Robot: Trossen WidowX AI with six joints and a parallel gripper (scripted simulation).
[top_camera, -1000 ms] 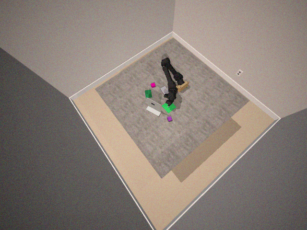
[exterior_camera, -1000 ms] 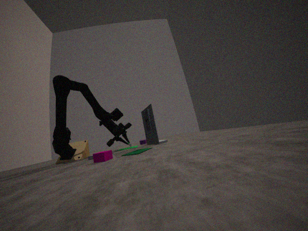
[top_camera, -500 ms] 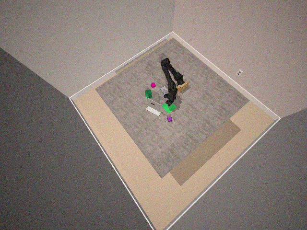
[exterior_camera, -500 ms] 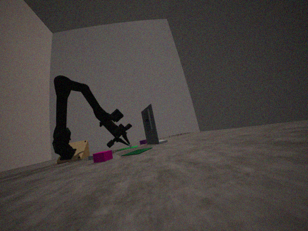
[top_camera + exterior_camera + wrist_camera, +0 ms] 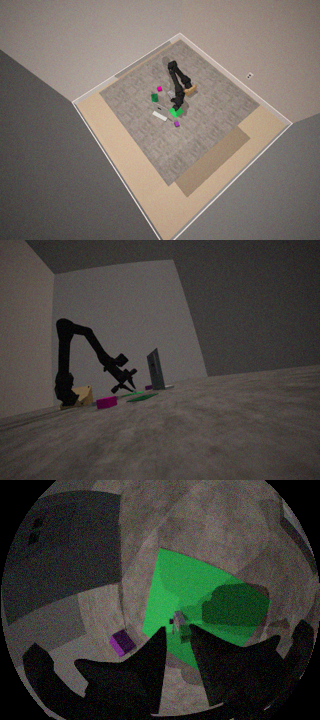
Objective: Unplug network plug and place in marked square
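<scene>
My gripper tip is now right at the green network plug. From my gripper tip the other things lie so: bright green marked square (10 mm behind, 20 mm below); upright grey panel (160 mm ahead, 70 mm to the right, 80 mm above).
</scene>
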